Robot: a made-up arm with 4 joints. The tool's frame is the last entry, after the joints. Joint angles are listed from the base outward. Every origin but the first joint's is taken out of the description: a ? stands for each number. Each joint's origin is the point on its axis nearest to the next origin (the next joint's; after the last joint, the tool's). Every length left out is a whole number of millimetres.
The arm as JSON. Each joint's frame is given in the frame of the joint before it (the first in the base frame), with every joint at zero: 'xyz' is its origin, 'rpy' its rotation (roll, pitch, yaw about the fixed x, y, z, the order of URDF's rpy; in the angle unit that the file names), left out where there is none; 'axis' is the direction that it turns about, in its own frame. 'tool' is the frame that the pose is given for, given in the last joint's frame.
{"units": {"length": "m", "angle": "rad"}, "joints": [
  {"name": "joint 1", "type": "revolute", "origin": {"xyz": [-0.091, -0.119, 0.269], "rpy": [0.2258, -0.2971, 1.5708]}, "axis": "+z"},
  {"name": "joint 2", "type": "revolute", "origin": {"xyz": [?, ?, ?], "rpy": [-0.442, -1.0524, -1.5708]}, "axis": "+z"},
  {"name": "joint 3", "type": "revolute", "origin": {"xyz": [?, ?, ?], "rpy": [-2.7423, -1.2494, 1.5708]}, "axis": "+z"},
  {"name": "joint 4", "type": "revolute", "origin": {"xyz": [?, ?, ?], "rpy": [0.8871, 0.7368, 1.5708]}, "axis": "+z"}
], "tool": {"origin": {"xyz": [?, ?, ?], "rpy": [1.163, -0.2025, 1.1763]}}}
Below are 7 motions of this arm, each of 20 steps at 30 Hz.
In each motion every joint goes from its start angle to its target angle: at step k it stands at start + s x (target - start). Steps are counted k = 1, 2, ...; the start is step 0. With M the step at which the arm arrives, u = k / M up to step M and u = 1 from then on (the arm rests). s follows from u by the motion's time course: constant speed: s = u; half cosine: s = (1 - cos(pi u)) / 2; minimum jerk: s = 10 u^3 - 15 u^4 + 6 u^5.
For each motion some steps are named. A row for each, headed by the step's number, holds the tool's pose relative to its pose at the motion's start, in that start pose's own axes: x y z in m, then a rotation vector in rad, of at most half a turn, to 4 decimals.
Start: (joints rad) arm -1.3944 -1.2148 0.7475 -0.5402
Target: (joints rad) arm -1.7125 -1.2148 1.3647 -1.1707
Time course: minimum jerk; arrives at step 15
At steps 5, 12, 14, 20:
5: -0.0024 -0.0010 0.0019 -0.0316 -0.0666 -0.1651
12: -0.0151 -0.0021 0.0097 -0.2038 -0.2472 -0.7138
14: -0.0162 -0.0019 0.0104 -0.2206 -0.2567 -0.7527
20: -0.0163 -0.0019 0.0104 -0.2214 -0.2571 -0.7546

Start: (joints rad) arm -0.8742 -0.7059 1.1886 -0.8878
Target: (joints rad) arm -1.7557 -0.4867 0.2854 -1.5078
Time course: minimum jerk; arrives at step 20
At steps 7, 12, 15, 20:
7: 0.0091 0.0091 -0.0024 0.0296 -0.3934 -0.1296
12: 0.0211 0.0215 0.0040 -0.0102 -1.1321 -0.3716
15: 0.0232 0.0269 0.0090 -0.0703 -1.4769 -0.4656
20: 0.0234 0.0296 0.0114 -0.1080 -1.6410 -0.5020

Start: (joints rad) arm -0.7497 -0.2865 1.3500 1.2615
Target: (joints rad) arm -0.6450 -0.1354 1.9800 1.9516
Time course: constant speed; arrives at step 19
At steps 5, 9, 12, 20:
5: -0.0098 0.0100 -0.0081 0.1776 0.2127 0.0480
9: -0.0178 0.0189 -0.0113 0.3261 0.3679 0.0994
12: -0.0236 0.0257 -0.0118 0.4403 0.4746 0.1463
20: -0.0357 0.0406 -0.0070 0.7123 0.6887 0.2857

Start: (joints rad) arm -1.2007 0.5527 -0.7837 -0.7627
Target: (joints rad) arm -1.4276 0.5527 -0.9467 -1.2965
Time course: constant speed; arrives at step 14
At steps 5, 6, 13, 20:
5: 0.0081 -0.0051 0.0010 -0.0720 -0.1648 -0.0741
6: 0.0095 -0.0062 0.0013 -0.0865 -0.1980 -0.0880
13: 0.0178 -0.0133 0.0044 -0.1871 -0.4316 -0.1769
20: 0.0187 -0.0143 0.0049 -0.2013 -0.4653 -0.1884

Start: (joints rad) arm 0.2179 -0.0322 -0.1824 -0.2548
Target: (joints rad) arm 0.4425 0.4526 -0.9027 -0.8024
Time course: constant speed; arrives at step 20
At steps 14, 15, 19, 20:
14: 0.0106 0.0094 0.0150 0.0612 -0.6661 0.5873
15: 0.0103 0.0110 0.0165 0.0841 -0.7134 0.6272
19: 0.0071 0.0173 0.0230 0.2008 -0.8966 0.7809
20: 0.0058 0.0188 0.0246 0.2362 -0.9405 0.8176

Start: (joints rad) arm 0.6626 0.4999 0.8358 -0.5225
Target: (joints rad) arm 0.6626 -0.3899 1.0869 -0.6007
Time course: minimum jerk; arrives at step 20
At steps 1, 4, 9, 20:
1: 0.0000 0.0000 0.0000 0.0008 0.0002 -0.0007
4: 0.0002 0.0019 0.0018 0.0421 0.0119 -0.0363
9: 0.0024 0.0116 0.0145 0.2984 0.0940 -0.2469
20: 0.0096 0.0186 0.0405 0.7451 0.2716 -0.5650

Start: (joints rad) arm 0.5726 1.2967 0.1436 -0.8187
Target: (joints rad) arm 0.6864 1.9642 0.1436 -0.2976
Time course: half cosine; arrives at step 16
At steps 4, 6, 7, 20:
4: -0.0066 0.0007 -0.0031 -0.0098 0.0706 0.1329
6: -0.0143 0.0001 -0.0063 -0.0307 0.1512 0.2775
7: -0.0188 -0.0009 -0.0081 -0.0475 0.1987 0.3597
20: -0.0450 -0.0183 -0.0171 -0.2383 0.5155 0.8484

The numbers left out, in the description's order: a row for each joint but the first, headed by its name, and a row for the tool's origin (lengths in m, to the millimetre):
joint 2: 0.015 0.064 0.0
joint 3: 0.017 0.047 0.0
joint 4: -0.021 -0.041 0.0
tool: -0.016 0.041 0.0

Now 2 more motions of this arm.
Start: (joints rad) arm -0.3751 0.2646 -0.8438 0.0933
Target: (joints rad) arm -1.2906 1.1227 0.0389 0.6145
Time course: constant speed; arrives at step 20
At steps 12, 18, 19, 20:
12: -0.0428 0.0357 -0.0012 0.3524 1.1694 -0.1879
18: -0.0440 0.0537 0.0235 0.6284 1.7160 -0.3286
19: -0.0420 0.0561 0.0282 0.6813 1.8031 -0.3542
20: -0.0393 0.0583 0.0330 0.7363 1.8888 -0.3802

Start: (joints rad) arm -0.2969 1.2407 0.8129 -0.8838
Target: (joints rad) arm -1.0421 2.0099 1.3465 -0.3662
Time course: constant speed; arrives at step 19
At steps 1, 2, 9, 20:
1: -0.0021 0.0000 0.0012 -0.0322 0.0747 0.0129
2: -0.0042 0.0000 0.0027 -0.0637 0.1496 0.0253
9: -0.0172 -0.0020 0.0199 -0.2685 0.6763 0.0974
20: -0.0202 -0.0072 0.0623 -0.5365 1.4039 0.1670

